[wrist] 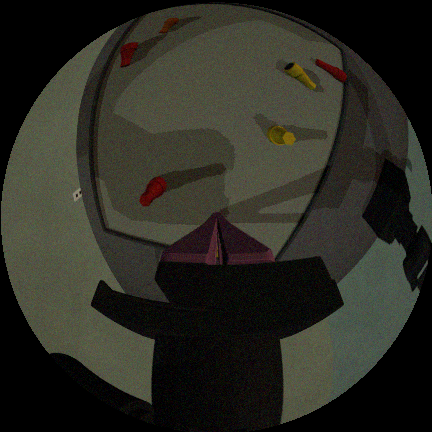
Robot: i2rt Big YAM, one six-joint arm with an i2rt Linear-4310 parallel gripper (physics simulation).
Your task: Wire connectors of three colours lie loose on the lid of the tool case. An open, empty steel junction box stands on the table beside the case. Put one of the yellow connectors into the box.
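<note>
My gripper is shut, its pink fingers together low over the near part of the lid. A thin yellow sliver shows in the narrow slit between the fingers. It looks like part of a yellow connector behind them, mostly hidden. Another yellow connector stands or leans on the lid, right of centre, seen nearly end-on. A further yellow connector lies farther back at the right. The steel junction box does not show in the wrist view.
A red connector lies left of my fingers. Another red connector and an orange connector lie at the far left. A third red connector lies by the right rim. Dark jagged shapes show at the right, beyond the grey case.
</note>
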